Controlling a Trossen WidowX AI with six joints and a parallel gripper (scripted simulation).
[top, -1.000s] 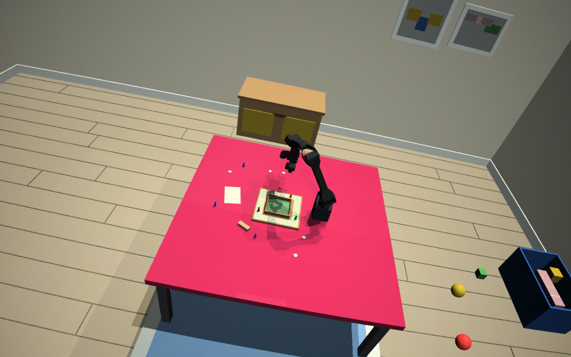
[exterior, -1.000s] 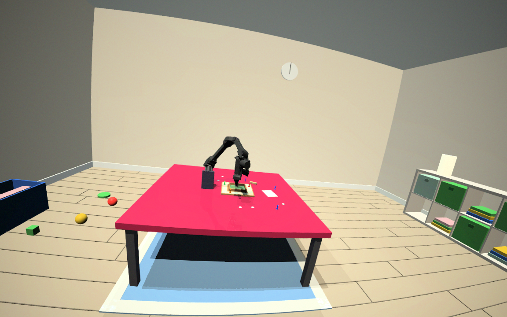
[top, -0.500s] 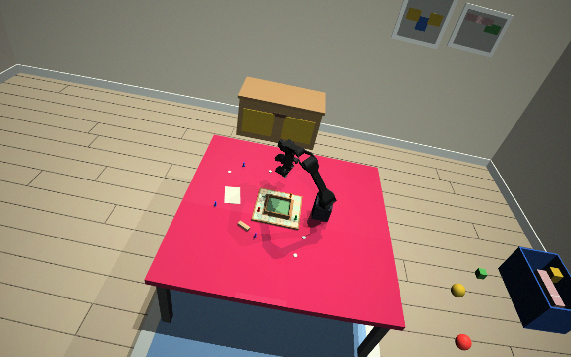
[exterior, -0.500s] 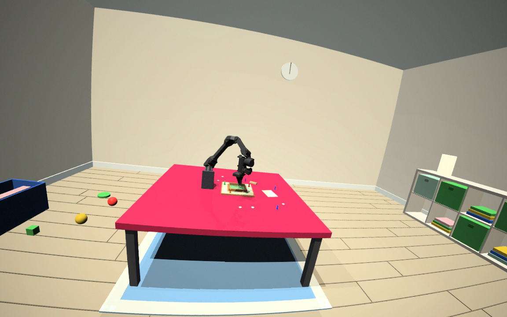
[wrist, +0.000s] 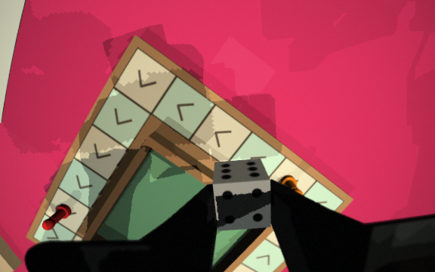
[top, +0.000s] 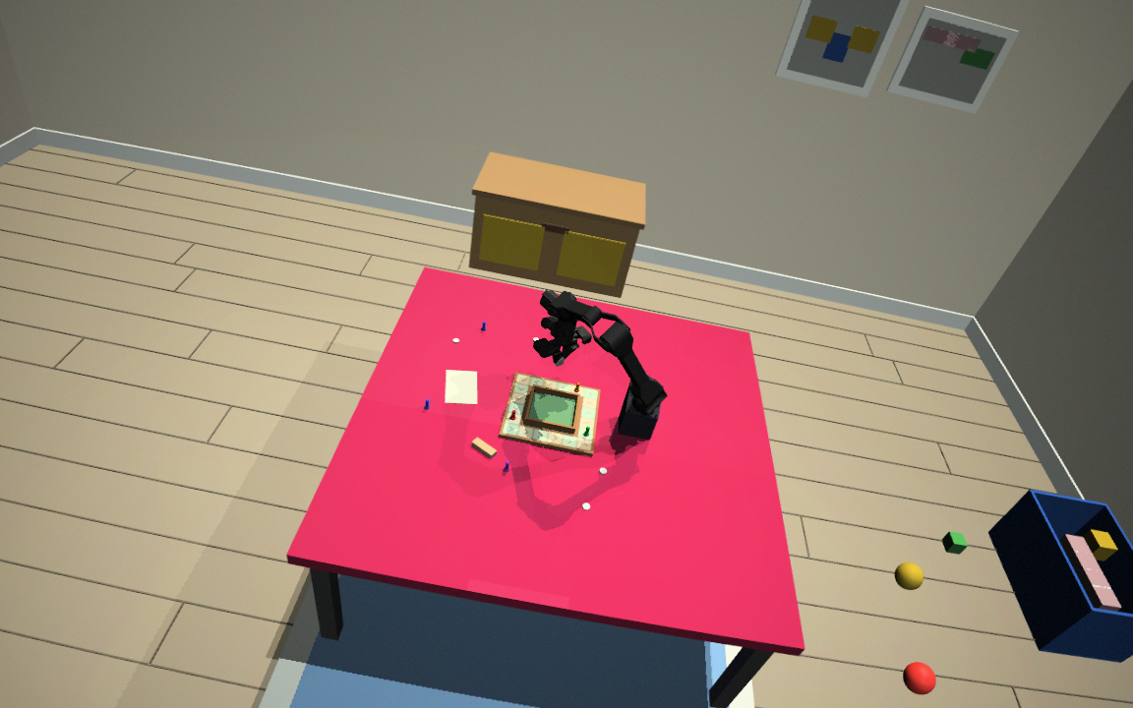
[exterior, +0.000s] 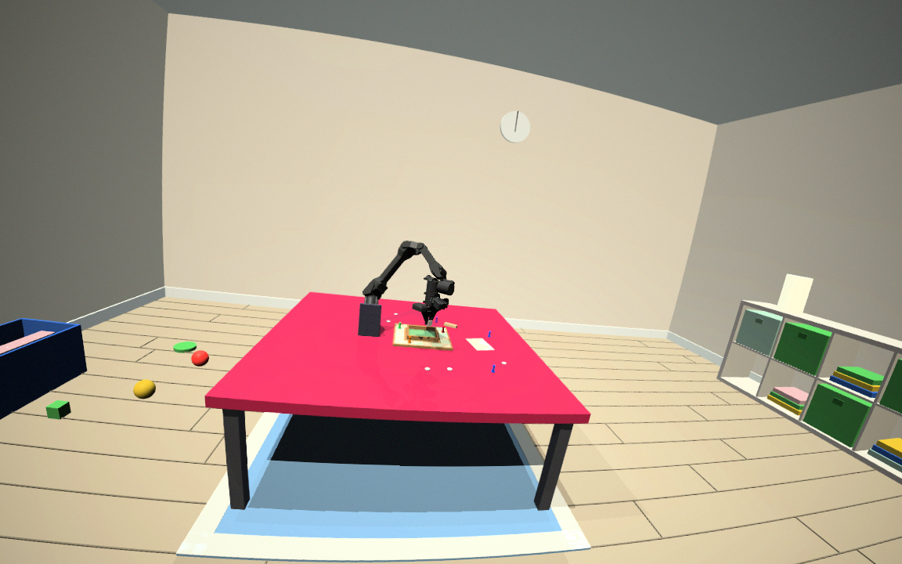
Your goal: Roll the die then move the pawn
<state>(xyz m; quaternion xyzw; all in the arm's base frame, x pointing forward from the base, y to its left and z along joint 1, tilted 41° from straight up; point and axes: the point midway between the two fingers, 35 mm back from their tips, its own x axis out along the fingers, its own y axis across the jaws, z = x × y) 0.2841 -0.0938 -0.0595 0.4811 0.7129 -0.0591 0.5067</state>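
Now: gripper tip 100 mm short of the red pawn, 180 mm to the right of it and 90 mm above it. Also, from my gripper tip: green tray (10 mm behind, 120 mm to the left, 110 mm below); then white die (right at my gripper tip); then cream card (290 mm ahead, 80 mm to the left, 120 mm below).
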